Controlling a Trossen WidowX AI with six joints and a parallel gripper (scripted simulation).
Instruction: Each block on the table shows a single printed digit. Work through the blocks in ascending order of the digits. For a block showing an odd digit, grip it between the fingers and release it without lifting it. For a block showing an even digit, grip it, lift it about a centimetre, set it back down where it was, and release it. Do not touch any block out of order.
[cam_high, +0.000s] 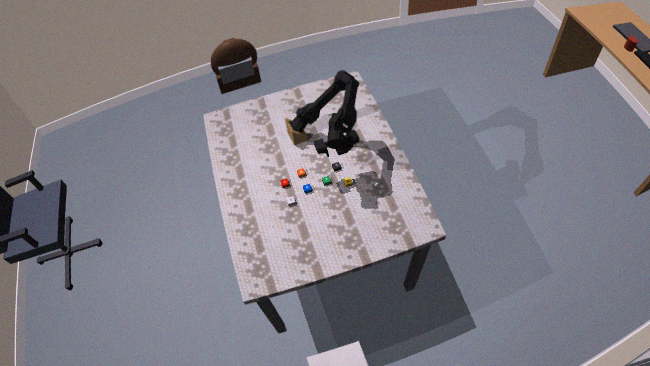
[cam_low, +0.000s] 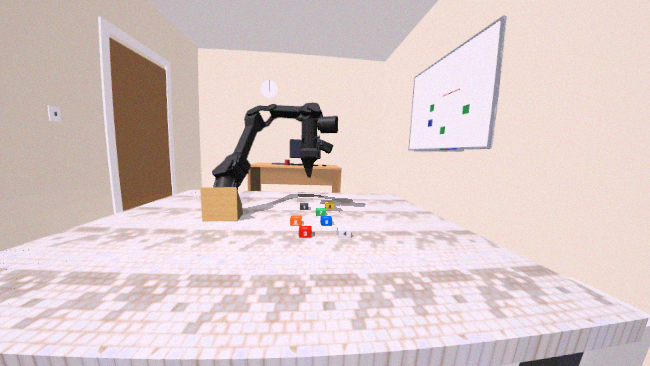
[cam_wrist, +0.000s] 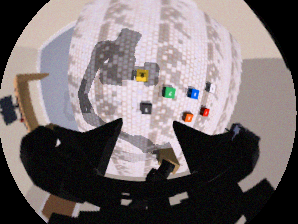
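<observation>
Right now my gripper tip is 11 cm above the black block and 2 cm past it. Round my gripper tip: yellow block (11 cm below, 9 cm ahead, 1 cm to the left); then orange block (16 cm to the right, 11 cm below, 6 cm behind); then green block (11 cm below, 8 cm to the right, 3 cm ahead).
</observation>
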